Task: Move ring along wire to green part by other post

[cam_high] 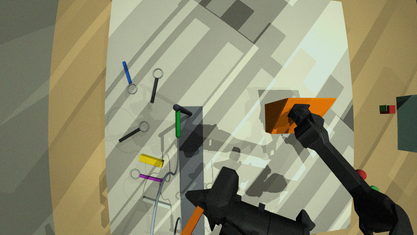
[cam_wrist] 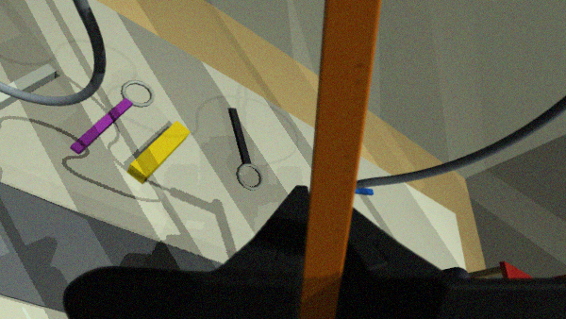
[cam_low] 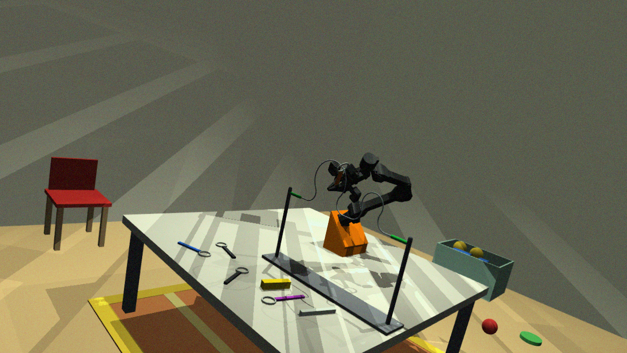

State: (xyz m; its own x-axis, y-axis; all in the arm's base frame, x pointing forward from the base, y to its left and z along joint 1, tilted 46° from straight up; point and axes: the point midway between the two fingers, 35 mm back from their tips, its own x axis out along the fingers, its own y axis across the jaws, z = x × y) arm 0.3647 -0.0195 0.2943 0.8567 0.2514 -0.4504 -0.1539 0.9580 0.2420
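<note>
The ring with orange handle is 8 cm above my gripper tip, 5 cm to the left of it and 1 cm ahead of it. From my gripper tip the other things lie so: ring with black handle 37 cm below, 33 cm to the right, 20 cm ahead; then ring with purple handle 37 cm below, 26 cm ahead, 12 cm to the left; then yellow block 36 cm below, 21 cm ahead, 4 cm to the left.
</note>
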